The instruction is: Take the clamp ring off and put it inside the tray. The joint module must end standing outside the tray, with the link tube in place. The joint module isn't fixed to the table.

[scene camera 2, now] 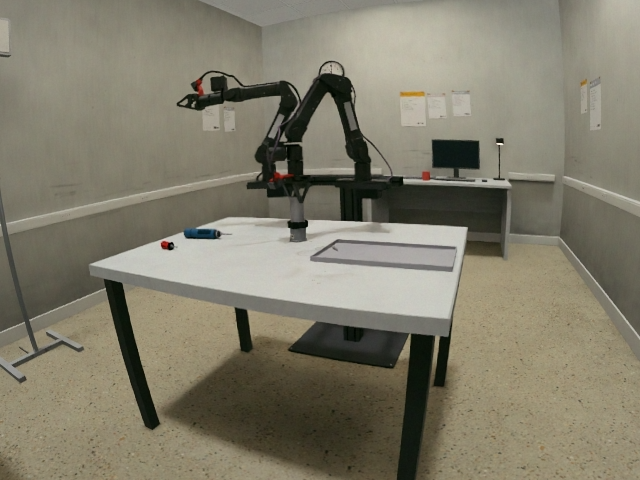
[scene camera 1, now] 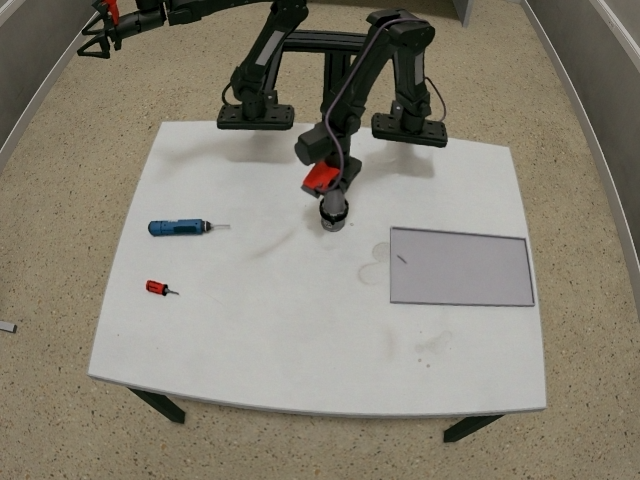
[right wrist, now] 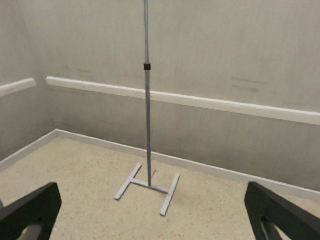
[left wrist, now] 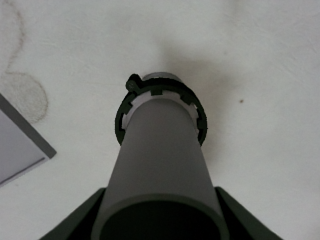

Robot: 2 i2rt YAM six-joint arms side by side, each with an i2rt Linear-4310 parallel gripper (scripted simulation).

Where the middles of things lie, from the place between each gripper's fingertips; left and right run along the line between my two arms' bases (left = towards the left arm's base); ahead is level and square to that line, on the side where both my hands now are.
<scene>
My left gripper is now 8 cm above the black clamp ring [left wrist: 134, 84]. Also, from my left hand: grey tray [scene camera 1: 443, 266]: 12 cm ahead, 37 cm to the left, 14 cm below.
I see the black clamp ring 4 cm ahead of my right hand, 60 cm to the left of it and 52 cm below it. Also, from my right hand: grey tray: 16 cm ahead, 96 cm to the left, 58 cm below.
</scene>
